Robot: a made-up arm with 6 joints. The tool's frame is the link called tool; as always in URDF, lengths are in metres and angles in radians.
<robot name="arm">
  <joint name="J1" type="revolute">
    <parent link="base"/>
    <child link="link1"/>
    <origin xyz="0 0 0.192" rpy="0 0 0"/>
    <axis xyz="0 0 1"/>
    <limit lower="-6.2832" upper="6.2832" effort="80" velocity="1.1"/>
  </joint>
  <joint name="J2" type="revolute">
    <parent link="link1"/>
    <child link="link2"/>
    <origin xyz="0 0 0" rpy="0 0 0"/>
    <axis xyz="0 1 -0.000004"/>
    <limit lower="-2.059" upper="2.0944" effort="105" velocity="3.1"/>
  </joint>
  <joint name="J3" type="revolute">
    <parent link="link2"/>
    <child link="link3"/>
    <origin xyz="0.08 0 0.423" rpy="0 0 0"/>
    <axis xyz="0 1 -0.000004"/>
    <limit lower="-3.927" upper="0.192" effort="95" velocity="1.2"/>
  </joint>
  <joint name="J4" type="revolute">
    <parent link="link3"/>
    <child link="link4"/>
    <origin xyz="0.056 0 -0.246" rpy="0 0 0"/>
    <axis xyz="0 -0.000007 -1"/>
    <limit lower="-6.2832" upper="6.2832" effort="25" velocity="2.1"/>
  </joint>
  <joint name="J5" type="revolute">
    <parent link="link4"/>
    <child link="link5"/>
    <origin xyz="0 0 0" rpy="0 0 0"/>
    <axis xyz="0 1 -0.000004"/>
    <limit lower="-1.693" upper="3.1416" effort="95" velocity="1.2"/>
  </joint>
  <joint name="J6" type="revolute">
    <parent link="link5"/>
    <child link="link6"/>
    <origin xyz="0.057 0 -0.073" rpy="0 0 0"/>
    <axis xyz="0 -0.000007 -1"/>
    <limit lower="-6.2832" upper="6.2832" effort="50" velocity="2.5"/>
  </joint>
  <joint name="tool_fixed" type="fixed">
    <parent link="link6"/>
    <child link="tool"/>
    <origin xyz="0 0 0" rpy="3.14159 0 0"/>
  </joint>
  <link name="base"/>
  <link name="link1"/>
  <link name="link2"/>
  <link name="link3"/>
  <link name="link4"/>
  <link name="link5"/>
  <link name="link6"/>
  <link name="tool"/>
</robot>
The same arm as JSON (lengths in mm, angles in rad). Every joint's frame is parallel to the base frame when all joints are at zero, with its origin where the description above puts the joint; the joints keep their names.
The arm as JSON. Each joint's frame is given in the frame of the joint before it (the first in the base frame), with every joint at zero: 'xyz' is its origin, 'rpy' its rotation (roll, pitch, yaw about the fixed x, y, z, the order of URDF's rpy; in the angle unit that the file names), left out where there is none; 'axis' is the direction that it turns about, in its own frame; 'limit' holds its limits. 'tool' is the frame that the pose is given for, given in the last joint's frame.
{"units": {"length": "mm", "angle": "rad"}, "joints": [
  {"name": "J1", "type": "revolute", "origin": {"xyz": [0.0, 0.0, 192.0]}, "axis": [0.0, 0.0, 1.0], "limit": {"lower": -6.2832, "upper": 6.2832}},
  {"name": "J2", "type": "revolute", "origin": {"xyz": [0.0, 0.0, 0.0]}, "axis": [0.0, 1.0, 0.0], "limit": {"lower": -2.059, "upper": 2.0944}},
  {"name": "J3", "type": "revolute", "origin": {"xyz": [80.0, 0.0, 423.0]}, "axis": [0.0, 1.0, 0.0], "limit": {"lower": -3.927, "upper": 0.192}},
  {"name": "J4", "type": "revolute", "origin": {"xyz": [56.0, 0.0, -246.0]}, "axis": [0.0, 0.0, -1.0], "limit": {"lower": -6.2832, "upper": 6.2832}},
  {"name": "J5", "type": "revolute", "origin": {"xyz": [0.0, 0.0, 0.0]}, "axis": [0.0, 1.0, 0.0], "limit": {"lower": -1.693, "upper": 3.1416}},
  {"name": "J6", "type": "revolute", "origin": {"xyz": [57.0, 0.0, -73.0]}, "axis": [0.0, 0.0, -1.0], "limit": {"lower": -6.2832, "upper": 6.2832}}
], "tool": {"origin": {"xyz": [0.0, 0.0, 0.0], "rpy": [3.1416, 0.0, 0.0]}}}

